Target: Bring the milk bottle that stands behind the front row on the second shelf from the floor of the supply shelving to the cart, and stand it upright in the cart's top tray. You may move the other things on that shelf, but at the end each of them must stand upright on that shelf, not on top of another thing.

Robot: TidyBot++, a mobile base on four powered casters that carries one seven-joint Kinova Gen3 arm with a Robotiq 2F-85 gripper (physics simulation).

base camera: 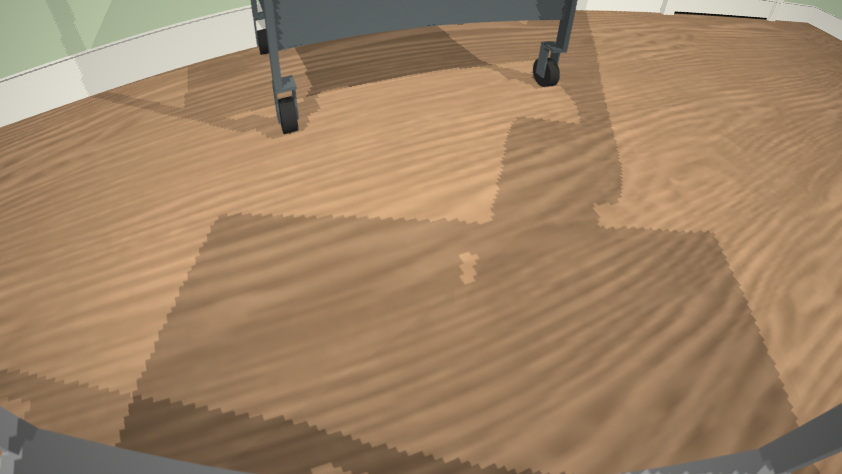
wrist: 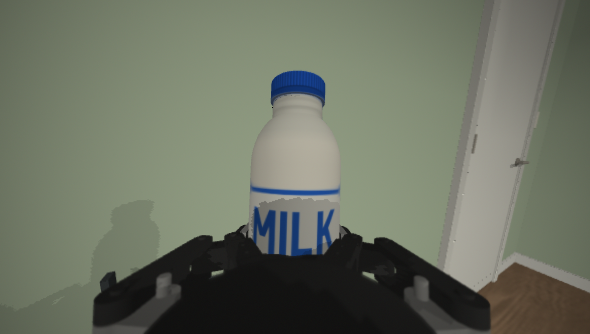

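Frame: origin at the arm's base, x ahead, y right, z down, level; metres.
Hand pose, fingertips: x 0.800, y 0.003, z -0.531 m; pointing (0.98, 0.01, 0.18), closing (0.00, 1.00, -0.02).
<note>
After its pixels a point has its place.
The white milk bottle (wrist: 295, 150) {x 0.749, y 0.002, z -0.610 m} with a blue cap stands upright in my gripper (wrist: 293, 230) {x 0.800, y 0.003, z -0.531 m} in the wrist view. The gripper is shut on its lower part, and the bottle's base is hidden behind the gripper body. The grey cart (base camera: 412, 22) {x 0.672, y -0.002, z 0.257 m} is ahead in the base camera view, a little left of the middle. Its lower panel, legs and casters show; its top tray is out of that view. A small dark post tip (wrist: 108, 281) {x 0.896, y -0.292, z -0.381 m}, which looks like part of the cart, shows at the lower left of the wrist view. The supply shelving does not show.
A green wall (wrist: 150, 100) {x 0.970, y -0.258, z -0.678 m} stands behind the bottle. A white door (wrist: 500, 125) {x 1.601, y 1.124, z -0.737 m} is at the right. The wooden floor (base camera: 382, 158) {x 0.553, y -0.032, z 0.396 m} stretches between the base and the cart's casters. A white baseboard (base camera: 117, 64) {x 0.808, y -0.571, z 0.350 m} runs behind the cart at the left.
</note>
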